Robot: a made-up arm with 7 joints.
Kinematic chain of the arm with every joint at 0, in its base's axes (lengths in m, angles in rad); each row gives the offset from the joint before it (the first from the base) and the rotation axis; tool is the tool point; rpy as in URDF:
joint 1: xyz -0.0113 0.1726 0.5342 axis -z
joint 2: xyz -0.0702 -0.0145 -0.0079 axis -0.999 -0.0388 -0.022
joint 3: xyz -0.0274 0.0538 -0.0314 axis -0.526 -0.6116 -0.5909
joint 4: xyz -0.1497 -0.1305 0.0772 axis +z
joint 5: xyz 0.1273 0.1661 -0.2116 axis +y
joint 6: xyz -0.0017 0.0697 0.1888 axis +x
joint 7: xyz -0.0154 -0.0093 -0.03 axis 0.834 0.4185 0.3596
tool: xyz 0.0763 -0.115 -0.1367 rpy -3.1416 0 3.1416
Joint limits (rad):
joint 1: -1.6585..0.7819
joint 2: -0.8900..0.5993
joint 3: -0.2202..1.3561
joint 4: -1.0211..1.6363
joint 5: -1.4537..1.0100
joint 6: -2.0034..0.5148
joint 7: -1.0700..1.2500
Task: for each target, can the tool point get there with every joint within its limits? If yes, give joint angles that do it. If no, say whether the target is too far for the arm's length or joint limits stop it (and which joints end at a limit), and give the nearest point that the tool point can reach.
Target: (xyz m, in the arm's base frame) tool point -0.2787 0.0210 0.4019
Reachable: yes | joints -1.0661 -0.2851 0.1602 1.2956 0.3327 -0.3564 0.2445
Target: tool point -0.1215 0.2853 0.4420
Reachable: yes | joints 0.1616 -0.0764 0.1663 0.8410 0.3694 -0.8709 0.3886
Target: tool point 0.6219 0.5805 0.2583
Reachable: no: joint limits stop it (at a limit: joint 1, joint 3, joint 5, joint 6) | nearest point 0.3758 0.5386 0.3279 | short by 0.259 m
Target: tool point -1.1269 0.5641 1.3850
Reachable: no: too far | nearest point -0.6034 0.3804 0.8142 | short by 0.796 m
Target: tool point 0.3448 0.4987 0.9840
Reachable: no: joint limits stop it (at a limit: joint 1, joint 2, joint 5, joint 6) | nearest point 0.2212 0.4737 0.8152 | short by 0.211 m
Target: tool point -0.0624 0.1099 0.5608
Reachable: yes | joints -1.3544 0.1617 0.8279 0.3437 0.3920 -0.2422 -0.8502
